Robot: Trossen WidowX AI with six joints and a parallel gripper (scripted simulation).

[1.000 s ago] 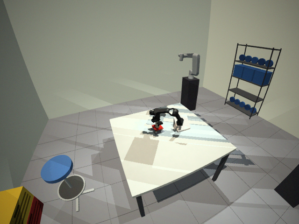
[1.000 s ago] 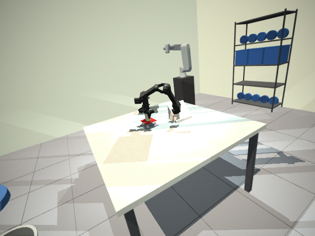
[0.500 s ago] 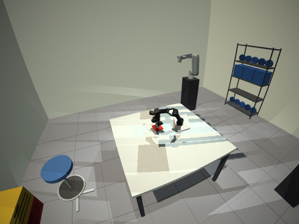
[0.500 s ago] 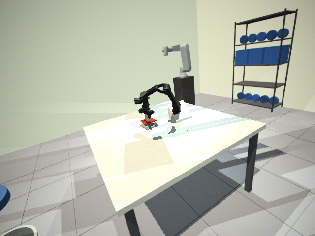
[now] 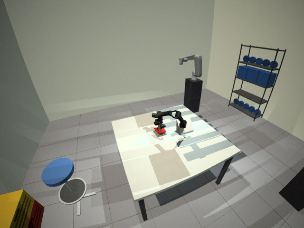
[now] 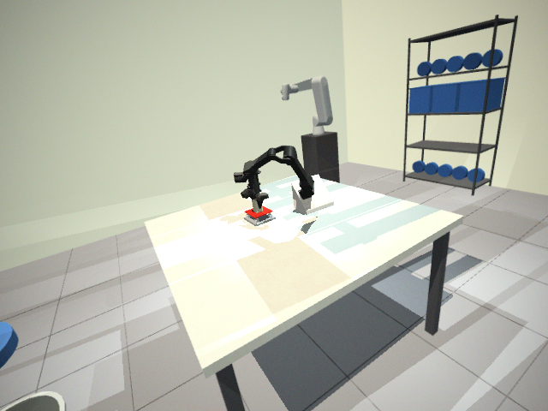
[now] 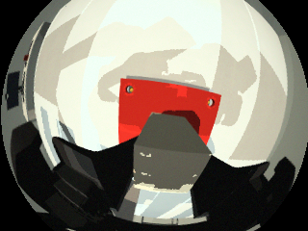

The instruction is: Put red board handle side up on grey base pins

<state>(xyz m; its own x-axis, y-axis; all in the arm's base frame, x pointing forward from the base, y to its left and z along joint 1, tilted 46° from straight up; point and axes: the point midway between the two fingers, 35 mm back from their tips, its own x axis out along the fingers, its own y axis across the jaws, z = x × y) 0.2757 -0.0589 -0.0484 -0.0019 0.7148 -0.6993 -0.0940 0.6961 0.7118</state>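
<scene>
Right now the red board is 1 cm below my gripper tip. From my gripper tip the other things lie so: grey base: 7 cm below.
</scene>
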